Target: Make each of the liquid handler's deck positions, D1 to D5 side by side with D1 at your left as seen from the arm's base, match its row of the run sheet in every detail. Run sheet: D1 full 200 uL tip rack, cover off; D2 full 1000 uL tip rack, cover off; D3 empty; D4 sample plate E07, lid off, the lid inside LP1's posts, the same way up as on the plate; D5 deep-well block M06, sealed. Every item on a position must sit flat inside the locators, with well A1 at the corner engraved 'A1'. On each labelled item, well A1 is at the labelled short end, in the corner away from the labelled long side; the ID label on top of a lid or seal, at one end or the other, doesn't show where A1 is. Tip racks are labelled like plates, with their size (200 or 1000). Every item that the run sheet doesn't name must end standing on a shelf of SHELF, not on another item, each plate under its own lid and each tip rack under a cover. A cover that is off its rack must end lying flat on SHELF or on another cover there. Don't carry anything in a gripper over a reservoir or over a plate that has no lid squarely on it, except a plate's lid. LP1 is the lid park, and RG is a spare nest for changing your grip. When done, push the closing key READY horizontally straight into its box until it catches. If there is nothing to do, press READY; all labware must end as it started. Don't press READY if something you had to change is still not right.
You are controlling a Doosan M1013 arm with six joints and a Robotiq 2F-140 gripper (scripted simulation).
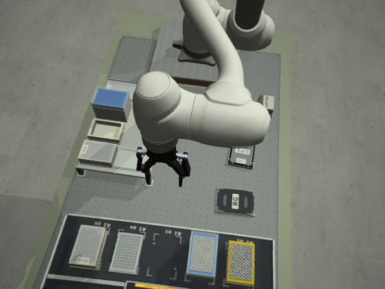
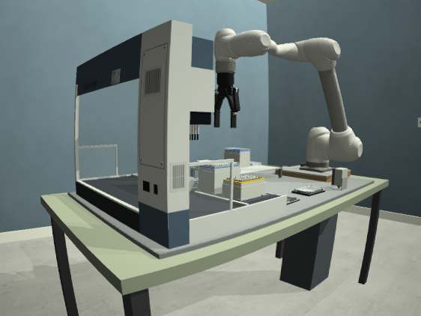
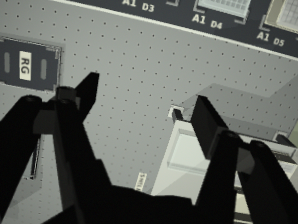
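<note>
The clear sample plate is 240 mm below my hand, 170 mm ahead of it and 100 mm to the right of it. Also, from my hand: yellow-rimmed tip rack (260 mm to the left, 210 mm below, 150 mm ahead); blue-rimmed tip rack (180 mm below, 150 mm ahead, 140 mm to the left); deep-well block M06 (230 mm to the right, 230 mm below, 180 mm ahead).
</note>
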